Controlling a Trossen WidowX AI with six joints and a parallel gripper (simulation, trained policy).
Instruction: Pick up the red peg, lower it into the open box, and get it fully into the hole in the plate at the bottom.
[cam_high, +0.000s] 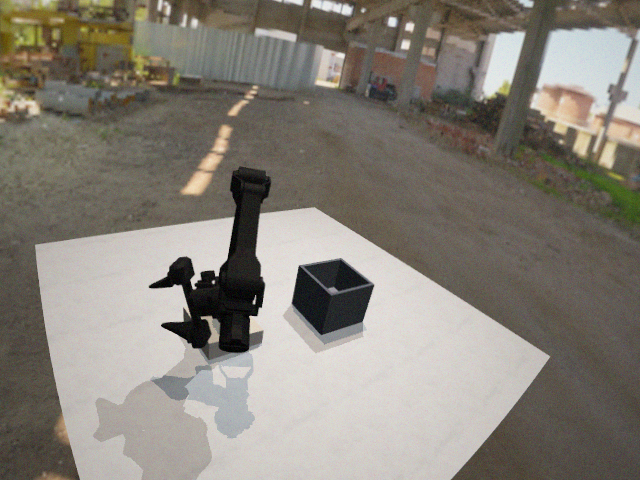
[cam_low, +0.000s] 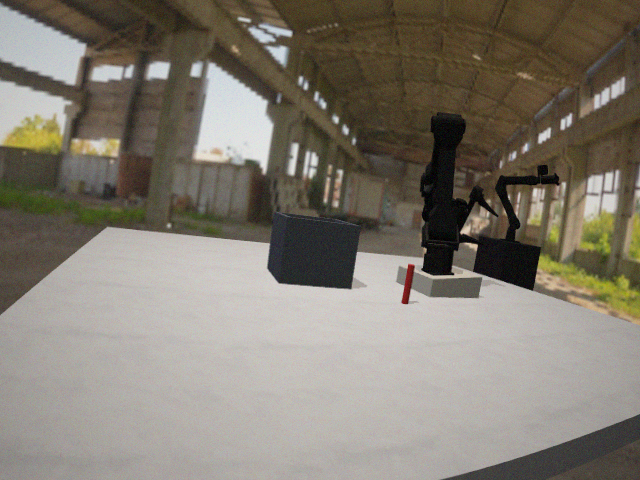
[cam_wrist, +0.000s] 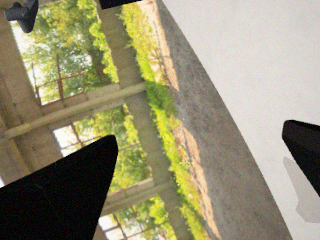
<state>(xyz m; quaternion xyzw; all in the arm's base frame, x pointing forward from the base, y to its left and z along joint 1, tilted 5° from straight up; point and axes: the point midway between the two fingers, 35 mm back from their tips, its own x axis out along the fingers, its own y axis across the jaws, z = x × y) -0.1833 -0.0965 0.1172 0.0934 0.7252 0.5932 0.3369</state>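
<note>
Now: gripper tip 350 mm short of the red peg, 220 mm to the right of it and 130 mm above it. Round my gripper tip: light plate 520 mm ahead, 50 mm to the left, 120 mm below.
</note>
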